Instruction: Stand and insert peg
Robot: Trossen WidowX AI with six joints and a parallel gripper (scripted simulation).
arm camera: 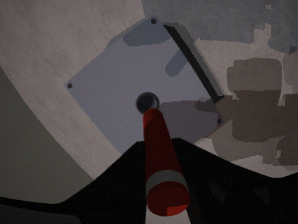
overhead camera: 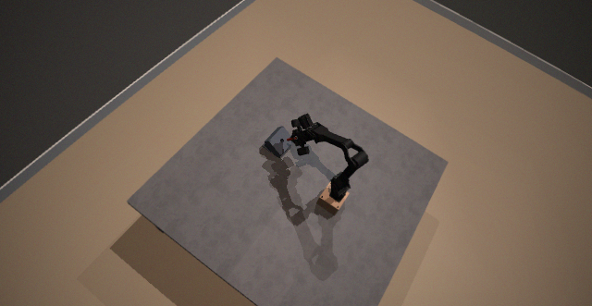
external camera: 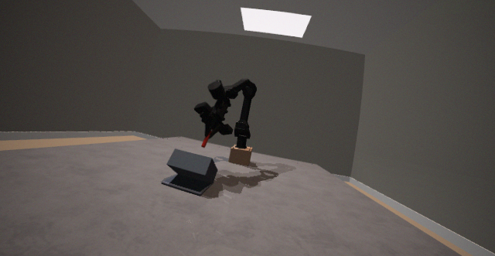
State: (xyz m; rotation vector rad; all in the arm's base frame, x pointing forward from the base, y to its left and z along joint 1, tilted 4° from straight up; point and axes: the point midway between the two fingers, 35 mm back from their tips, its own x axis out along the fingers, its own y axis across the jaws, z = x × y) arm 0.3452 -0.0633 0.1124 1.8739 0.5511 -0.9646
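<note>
Right now the sloped panel is 100 mm below my gripper tip and 70 mm ahead of it. The rest, counted from my gripper tip: peg (10 mm behind, 10 mm above).
</note>
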